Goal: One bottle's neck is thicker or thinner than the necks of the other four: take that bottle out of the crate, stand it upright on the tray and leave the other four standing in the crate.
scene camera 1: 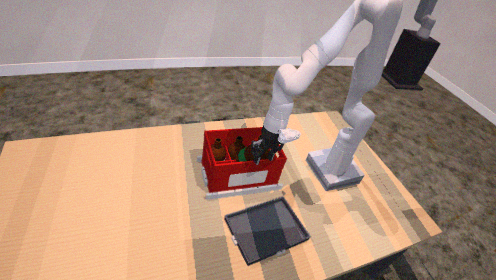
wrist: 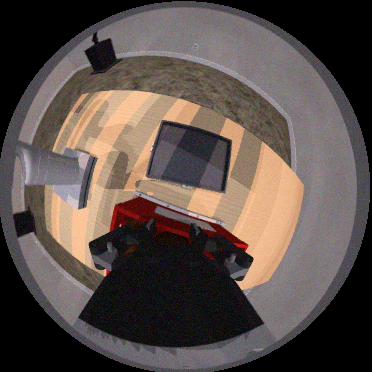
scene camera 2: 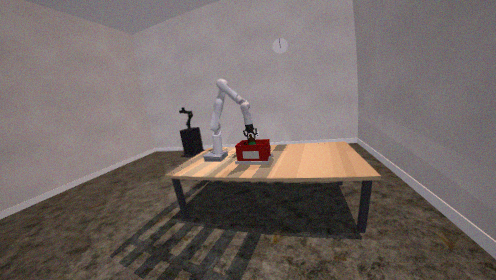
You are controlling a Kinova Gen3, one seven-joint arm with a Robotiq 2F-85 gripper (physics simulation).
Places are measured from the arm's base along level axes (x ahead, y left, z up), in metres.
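Pixels of known places: gripper, fingertip midpoint: (scene camera 1: pixel 262 161) (wrist: pixel 172 226); arm's base, link origin: (scene camera 1: pixel 334 167) (wrist: pixel 71 171) (scene camera 2: pixel 218 152).
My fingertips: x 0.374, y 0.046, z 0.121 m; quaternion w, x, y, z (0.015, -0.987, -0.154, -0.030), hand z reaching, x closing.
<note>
Ahead of a thing's pixels: the offset from my fingertips to its middle. "pt": to the spot under its first point.
The red crate @[dz -0.089, dx +0.044, dy -0.094 m] (scene camera 1: pixel 219 176) (scene camera 2: pixel 264 154) (wrist: pixel 126 210) stands on the table. In scene camera 1, a brown bottle @[dz -0.091, dx +0.137, dy -0.136 m] (scene camera 1: pixel 218 152) stands at its left, with another brown bottle @[dz -0.091, dx +0.052, dy -0.142 m] (scene camera 1: pixel 237 149) beside it. A green part @[dz -0.011, dx +0.017, dy -0.050 m] (scene camera 1: pixel 243 155) (scene camera 2: pixel 252 143) shows near the middle. My gripper (scene camera 1: pixel 265 157) (scene camera 2: pixel 251 136) (wrist: pixel 172 226) is partly open at the crate's right part, fingertips around the crate's rim height. Brown glass @[pt dz +0.012, dx +0.006, dy -0.014 m] (wrist: pixel 172 238) shows dimly between or below the fingers, not gripped. The gripper hides the other bottles, and neck widths cannot be compared. The dark tray @[pt dz -0.171, dx -0.014, dy +0.181 m] (scene camera 1: pixel 270 230) (wrist: pixel 190 156) holds no bottle.
The tray lies in front of the crate in scene camera 1. The arm's grey base (scene camera 1: pixel 336 170) (scene camera 2: pixel 215 156) (wrist: pixel 75 180) stands to the crate's right there. The crate walls rise around the bottles close to the fingers. A black stand (scene camera 1: pixel 411 57) (scene camera 2: pixel 191 142) (wrist: pixel 101 55) is beyond the table.
</note>
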